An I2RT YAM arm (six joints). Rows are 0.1 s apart.
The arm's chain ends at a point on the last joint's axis. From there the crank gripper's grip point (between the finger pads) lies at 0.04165 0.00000 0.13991 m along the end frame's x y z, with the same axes.
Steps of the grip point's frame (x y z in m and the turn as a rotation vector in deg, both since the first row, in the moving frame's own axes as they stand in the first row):
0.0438 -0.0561 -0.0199 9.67 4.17 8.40
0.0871 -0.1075 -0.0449 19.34 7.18 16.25
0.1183 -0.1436 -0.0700 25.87 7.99 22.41
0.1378 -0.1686 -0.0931 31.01 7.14 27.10
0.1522 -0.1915 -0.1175 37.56 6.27 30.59
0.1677 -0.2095 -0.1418 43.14 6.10 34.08
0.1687 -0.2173 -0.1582 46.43 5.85 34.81
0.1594 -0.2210 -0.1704 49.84 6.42 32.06
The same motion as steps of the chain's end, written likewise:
0.0325 -0.0398 -0.0151 9.67 4.17 8.40
0.0656 -0.0766 -0.0329 19.34 7.18 16.25
0.0915 -0.1046 -0.0530 25.87 7.99 22.41
0.1095 -0.1227 -0.0728 31.01 7.14 27.10
0.1215 -0.1354 -0.0913 37.56 6.27 30.59
0.1331 -0.1465 -0.1092 43.14 6.10 34.08
0.1324 -0.1492 -0.1213 46.43 5.85 34.81
0.1215 -0.1453 -0.1267 49.84 6.42 32.06

